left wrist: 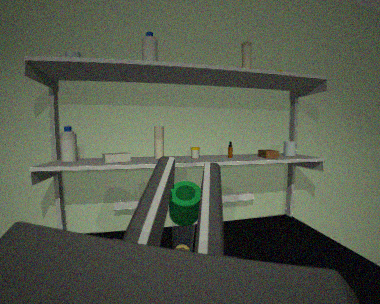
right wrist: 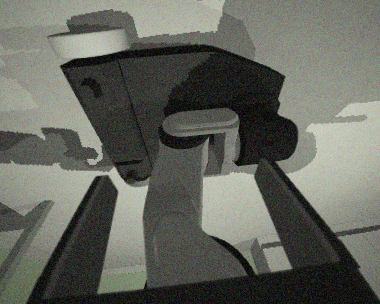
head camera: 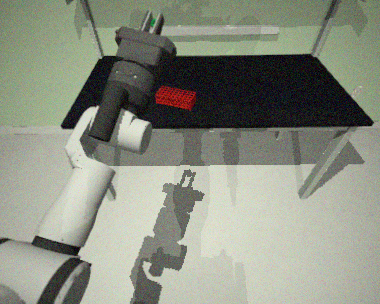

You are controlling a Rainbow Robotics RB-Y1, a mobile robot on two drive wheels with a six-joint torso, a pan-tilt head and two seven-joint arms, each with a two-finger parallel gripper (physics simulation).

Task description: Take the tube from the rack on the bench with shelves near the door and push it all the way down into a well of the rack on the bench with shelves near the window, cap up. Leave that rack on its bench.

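Places are measured from the robot's base along level axes (x up, y left, z back), in millimetres.
Pixels of known places: left gripper, fingertip midpoint: (left wrist: 188, 171) (head camera: 156, 15); right gripper, fingertip midpoint: (right wrist: 186, 175).
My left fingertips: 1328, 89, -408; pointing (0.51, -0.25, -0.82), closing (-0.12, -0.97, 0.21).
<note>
Behind a point stands the place of what it marks, as x, y, z.
The tube (head camera: 153, 23) @[1316, 95, -401] (left wrist: 185, 202) @[1313, 92, -396] has a green cap and is held between the fingers of my left gripper (head camera: 154, 19) @[1328, 89, -408] (left wrist: 188, 171) @[1328, 89, -408]. In the left wrist view its cap end shows between the fingers, and a small pale yellowish part shows lower down. In the head view the left gripper points toward the back wall, up and to the left of the red rack. The red rack (head camera: 175, 97) @[820, 109, -873] sits on the black bench top (head camera: 250, 90) @[762, -314, -1044], just right of the left arm. My right gripper (right wrist: 186, 175) @[577, -225, 225] is open, with no object between its fingers.
In the left wrist view a lower shelf (left wrist: 135, 164) @[1219, 215, -1175] and an upper shelf (left wrist: 190, 77) @[1658, -62, -1339] hold bottles, boxes and small jars above the bench. A pale bar (head camera: 225, 31) @[935, -177, -1457] (left wrist: 237, 198) @[931, -395, -1467] runs along the wall. The robot's own base (right wrist: 175, 80) @[169, -160, 219] shows in the right wrist view.
</note>
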